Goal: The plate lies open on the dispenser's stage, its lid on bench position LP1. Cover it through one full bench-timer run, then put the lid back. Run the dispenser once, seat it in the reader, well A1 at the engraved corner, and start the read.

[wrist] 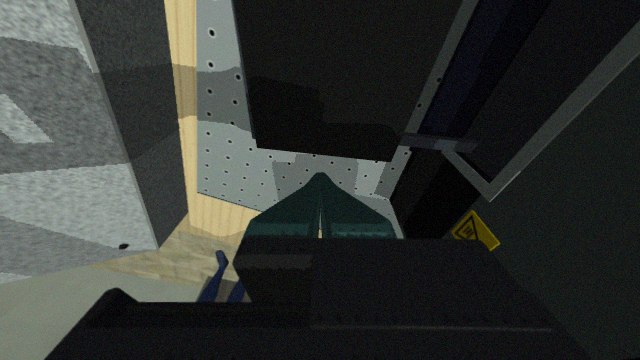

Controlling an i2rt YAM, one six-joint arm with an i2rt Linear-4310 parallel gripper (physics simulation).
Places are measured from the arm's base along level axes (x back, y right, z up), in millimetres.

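Pixels of known places: gripper, between the fingertips: [320,179].
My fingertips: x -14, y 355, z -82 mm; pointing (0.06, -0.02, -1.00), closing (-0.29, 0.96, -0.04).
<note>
Behind a point stands the place of what it marks.
My gripper [320,179] @(x -14, y 355, z -82 mm) is shut, its two dark green fingers meeting at the tips with nothing held between them. It hangs over a perforated grey metal board. The dark green dispenser body [565,215] @(x -64, y 456, z -39 mm) with a yellow warning label [475,230] @(x -24, y 463, z -60 mm) fills the right side; that this is the dispenser is my reading of its shape, as no name shows. The plate, its lid, bench position LP1, the bench timer and the reader's well corner cannot be made out in this view.
A large black panel [345,65] @(x -85, y 345, z -77 mm) stands beyond the fingertips over the perforated board [220,150] @(x 55, y 241, z -176 mm). A grey speckled block [145,115] @(x 15, y 189, z -145 mm) stands at the left, beside a strip of light wood [186,100]. A grey-edged dark frame [492,192] @(x -49, y 458, z -70 mm) and a small bar [445,145] @(x -59, y 434, z -101 mm) are at the right.
</note>
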